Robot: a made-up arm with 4 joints. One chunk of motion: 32 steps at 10 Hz.
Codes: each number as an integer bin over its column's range. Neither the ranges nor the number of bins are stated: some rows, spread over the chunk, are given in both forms.
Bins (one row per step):
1: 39 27 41 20
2: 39 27 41 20
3: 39 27 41 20
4: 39 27 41 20
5: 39 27 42 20
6: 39 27 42 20
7: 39 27 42 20
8: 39 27 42 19
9: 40 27 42 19
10: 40 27 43 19
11: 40 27 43 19
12: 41 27 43 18
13: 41 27 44 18
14: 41 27 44 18
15: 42 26 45 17
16: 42 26 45 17
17: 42 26 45 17
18: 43 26 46 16
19: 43 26 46 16
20: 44 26 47 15
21: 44 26 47 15
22: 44 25 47 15
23: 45 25 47 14
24: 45 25 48 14
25: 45 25 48 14
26: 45 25 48 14
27: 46 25 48 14
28: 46 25 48 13
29: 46 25 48 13
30: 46 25 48 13
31: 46 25 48 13
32: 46 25 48 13
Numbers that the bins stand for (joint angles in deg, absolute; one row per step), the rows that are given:
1: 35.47 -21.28 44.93 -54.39
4: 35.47 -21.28 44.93 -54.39
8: 35.47 -21.28 49.66 -59.12
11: 40.20 -21.28 54.39 -59.12
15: 49.66 -26.01 63.84 -68.57
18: 54.39 -26.01 68.57 -73.30
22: 59.12 -30.74 73.30 -78.03
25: 63.84 -30.74 78.03 -82.76
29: 68.57 -30.74 78.03 -87.49
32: 68.57 -30.74 78.03 -87.49
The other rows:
2: 35.47 -21.28 44.93 -54.39
3: 35.47 -21.28 44.93 -54.39
5: 35.47 -21.28 49.66 -54.39
6: 35.47 -21.28 49.66 -54.39
7: 35.47 -21.28 49.66 -54.39
9: 40.20 -21.28 49.66 -59.12
10: 40.20 -21.28 54.39 -59.12
12: 44.93 -21.28 54.39 -63.84
13: 44.93 -21.28 59.12 -63.84
14: 44.93 -21.28 59.12 -63.84
16: 49.66 -26.01 63.84 -68.57
17: 49.66 -26.01 63.84 -68.57
19: 54.39 -26.01 68.57 -73.30
20: 59.12 -26.01 73.30 -78.03
21: 59.12 -26.01 73.30 -78.03
23: 63.84 -30.74 73.30 -82.76
24: 63.84 -30.74 78.03 -82.76
26: 63.84 -30.74 78.03 -82.76
27: 68.57 -30.74 78.03 -82.76
28: 68.57 -30.74 78.03 -87.49
30: 68.57 -30.74 78.03 -87.49
31: 68.57 -30.74 78.03 -87.49

